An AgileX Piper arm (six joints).
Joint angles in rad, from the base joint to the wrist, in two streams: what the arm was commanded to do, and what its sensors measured. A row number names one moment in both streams.
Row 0, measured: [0.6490 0.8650 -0.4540 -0.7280 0.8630 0.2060]
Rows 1 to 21, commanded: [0.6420 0.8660 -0.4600 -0.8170 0.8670 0.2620]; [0.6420 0.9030 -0.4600 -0.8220 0.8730 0.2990]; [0.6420 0.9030 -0.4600 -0.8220 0.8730 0.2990]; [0.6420 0.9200 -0.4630 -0.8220 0.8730 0.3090]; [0.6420 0.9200 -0.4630 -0.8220 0.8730 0.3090]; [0.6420 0.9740 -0.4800 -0.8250 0.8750 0.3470]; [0.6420 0.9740 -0.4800 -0.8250 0.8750 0.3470]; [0.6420 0.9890 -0.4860 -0.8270 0.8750 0.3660]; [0.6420 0.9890 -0.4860 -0.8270 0.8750 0.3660]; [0.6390 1.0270 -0.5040 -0.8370 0.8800 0.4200]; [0.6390 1.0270 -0.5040 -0.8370 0.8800 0.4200]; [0.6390 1.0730 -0.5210 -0.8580 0.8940 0.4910]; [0.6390 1.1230 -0.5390 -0.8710 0.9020 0.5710]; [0.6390 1.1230 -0.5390 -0.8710 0.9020 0.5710]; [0.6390 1.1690 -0.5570 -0.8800 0.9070 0.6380]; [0.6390 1.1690 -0.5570 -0.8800 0.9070 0.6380]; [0.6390 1.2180 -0.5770 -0.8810 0.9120 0.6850]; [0.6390 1.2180 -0.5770 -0.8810 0.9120 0.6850]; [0.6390 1.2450 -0.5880 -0.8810 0.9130 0.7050]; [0.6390 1.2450 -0.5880 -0.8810 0.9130 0.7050]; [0.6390 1.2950 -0.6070 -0.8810 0.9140 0.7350]
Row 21, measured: [0.6440 1.2390 -0.5750 -0.8090 0.8840 0.6870]
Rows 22 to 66, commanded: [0.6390 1.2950 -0.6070 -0.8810 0.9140 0.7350]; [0.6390 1.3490 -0.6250 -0.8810 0.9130 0.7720]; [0.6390 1.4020 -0.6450 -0.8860 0.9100 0.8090]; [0.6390 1.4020 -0.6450 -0.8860 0.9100 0.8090]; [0.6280 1.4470 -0.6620 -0.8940 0.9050 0.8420]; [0.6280 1.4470 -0.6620 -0.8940 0.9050 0.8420]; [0.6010 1.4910 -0.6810 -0.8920 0.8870 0.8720]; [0.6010 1.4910 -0.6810 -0.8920 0.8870 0.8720]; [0.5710 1.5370 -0.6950 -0.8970 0.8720 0.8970]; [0.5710 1.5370 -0.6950 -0.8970 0.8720 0.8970]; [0.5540 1.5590 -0.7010 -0.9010 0.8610 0.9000]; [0.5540 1.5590 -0.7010 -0.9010 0.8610 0.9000]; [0.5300 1.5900 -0.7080 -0.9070 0.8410 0.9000]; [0.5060 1.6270 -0.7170 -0.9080 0.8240 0.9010]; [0.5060 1.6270 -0.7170 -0.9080 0.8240 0.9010]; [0.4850 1.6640 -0.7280 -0.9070 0.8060 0.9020]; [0.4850 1.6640 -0.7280 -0.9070 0.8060 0.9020]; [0.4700 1.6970 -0.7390 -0.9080 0.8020 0.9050]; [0.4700 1.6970 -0.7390 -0.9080 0.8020 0.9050]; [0.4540 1.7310 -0.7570 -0.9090 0.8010 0.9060]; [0.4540 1.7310 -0.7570 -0.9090 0.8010 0.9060]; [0.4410 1.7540 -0.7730 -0.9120 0.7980 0.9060]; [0.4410 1.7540 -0.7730 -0.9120 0.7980 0.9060]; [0.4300 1.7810 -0.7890 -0.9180 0.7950 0.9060]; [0.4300 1.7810 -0.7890 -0.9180 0.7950 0.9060]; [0.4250 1.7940 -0.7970 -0.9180 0.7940 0.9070]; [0.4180 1.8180 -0.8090 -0.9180 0.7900 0.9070]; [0.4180 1.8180 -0.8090 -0.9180 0.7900 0.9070]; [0.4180 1.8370 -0.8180 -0.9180 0.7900 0.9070]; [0.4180 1.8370 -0.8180 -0.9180 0.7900 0.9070]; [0.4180 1.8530 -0.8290 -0.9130 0.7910 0.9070]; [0.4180 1.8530 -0.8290 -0.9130 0.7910 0.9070]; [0.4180 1.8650 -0.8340 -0.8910 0.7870 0.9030]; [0.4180 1.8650 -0.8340 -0.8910 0.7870 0.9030]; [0.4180 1.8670 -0.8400 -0.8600 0.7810 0.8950]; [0.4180 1.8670 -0.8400 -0.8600 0.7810 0.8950]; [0.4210 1.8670 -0.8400 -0.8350 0.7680 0.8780]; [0.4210 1.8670 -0.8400 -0.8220 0.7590 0.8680]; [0.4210 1.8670 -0.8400 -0.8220 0.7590 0.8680]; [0.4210 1.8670 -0.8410 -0.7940 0.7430 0.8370]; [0.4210 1.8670 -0.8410 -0.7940 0.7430 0.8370]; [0.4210 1.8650 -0.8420 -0.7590 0.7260 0.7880]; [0.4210 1.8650 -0.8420 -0.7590 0.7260 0.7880]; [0.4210 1.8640 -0.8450 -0.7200 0.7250 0.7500]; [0.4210 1.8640 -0.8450 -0.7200 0.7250 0.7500]
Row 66, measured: [0.4210 1.8700 -0.8390 -0.7700 0.7330 0.8150]
